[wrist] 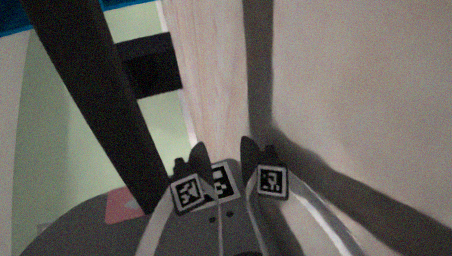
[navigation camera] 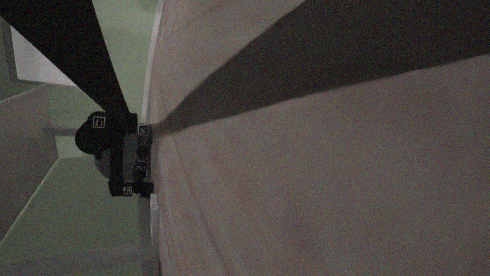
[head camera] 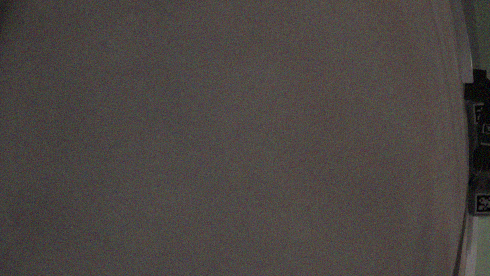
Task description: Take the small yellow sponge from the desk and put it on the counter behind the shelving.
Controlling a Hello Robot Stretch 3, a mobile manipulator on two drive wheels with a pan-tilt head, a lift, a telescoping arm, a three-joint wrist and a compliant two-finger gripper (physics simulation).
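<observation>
My gripper (wrist: 224, 156) is open in the wrist view, its two dark fingertips apart with no object visible between them. It hangs above the robot's grey base. The small yellow sponge does not show in the head, navigation or wrist view. The desk, the counter and the shelving cannot be made out for certain. A large dim grey-brown surface (head camera: 225, 140) (navigation camera: 350, 175) fills most of the head and navigation views.
The black mast (navigation camera: 65, 45) (wrist: 95, 100) slants across the navigation and wrist views. The wrist view shows a strip of wood floor (wrist: 212, 75), a pale surface (wrist: 360, 80) with a dark shadow at right, a black block (wrist: 152, 67) and a blue object (wrist: 12, 20) at top left.
</observation>
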